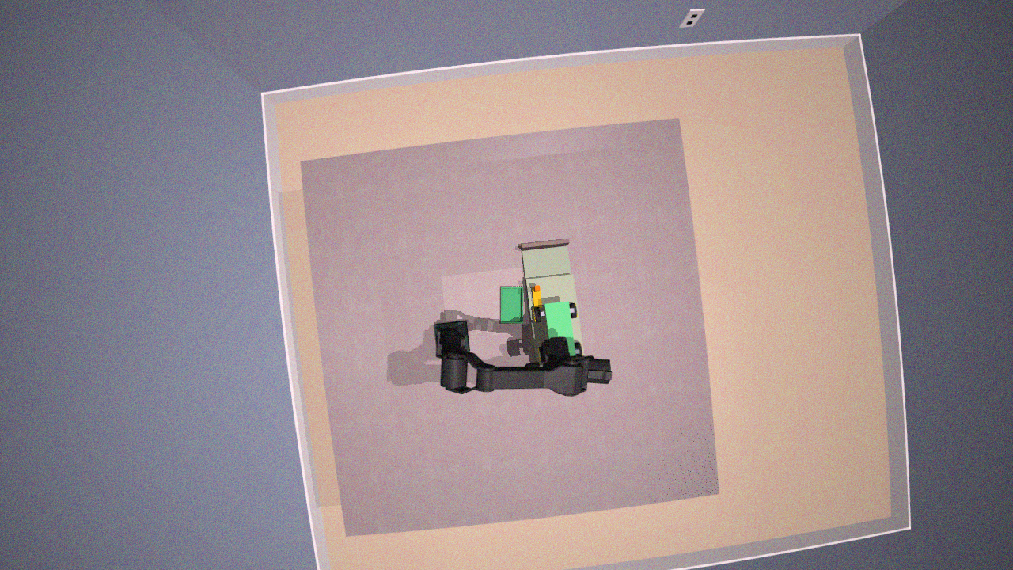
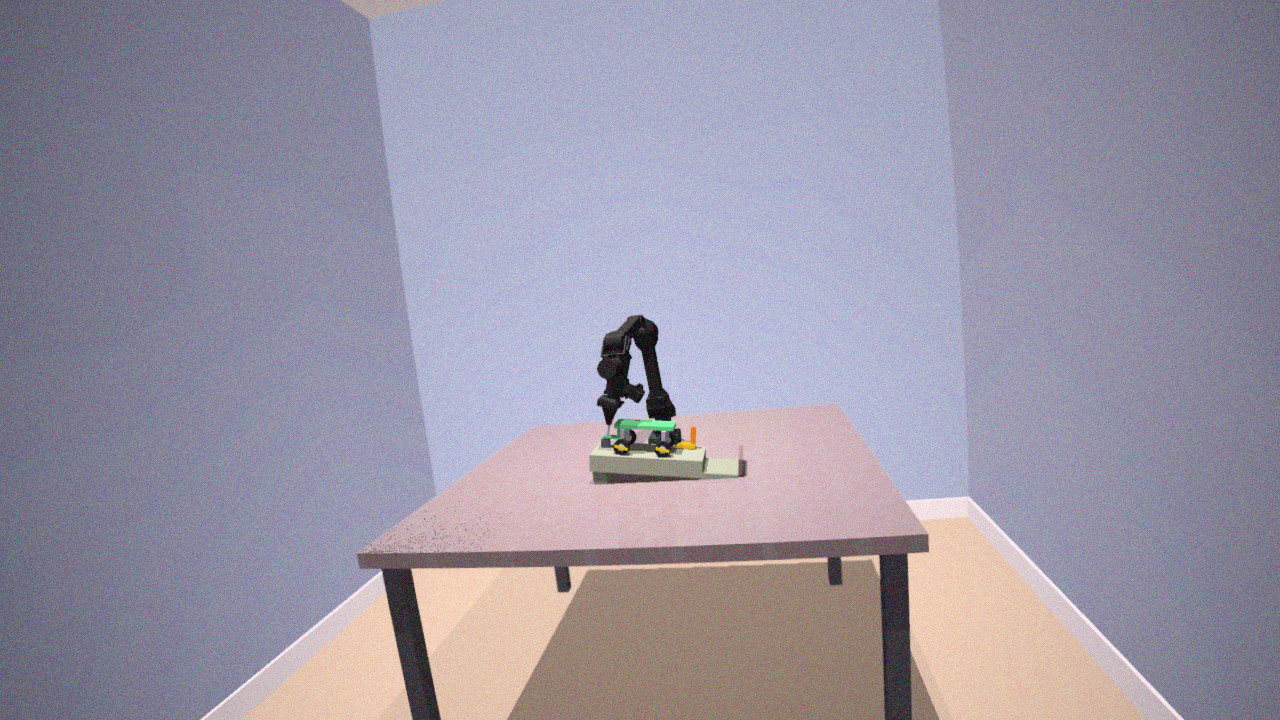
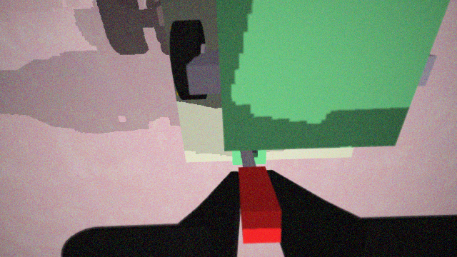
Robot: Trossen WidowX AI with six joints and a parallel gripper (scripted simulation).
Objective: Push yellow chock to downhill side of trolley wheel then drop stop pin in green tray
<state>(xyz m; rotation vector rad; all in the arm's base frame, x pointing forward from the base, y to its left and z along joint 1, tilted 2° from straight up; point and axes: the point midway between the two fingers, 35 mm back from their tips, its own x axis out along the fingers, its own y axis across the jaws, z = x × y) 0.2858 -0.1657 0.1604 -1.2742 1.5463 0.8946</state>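
My gripper tip is 6 cm past the green tray, 22 cm to the right of it and 16 cm above it. Round my gripper tip: ramp 5 cm ahead, 11 cm to the left, 11 cm below; red-headed stop pin right at my gripper tip; trolley 4 cm ahead, 10 cm to the left, 4 cm below.
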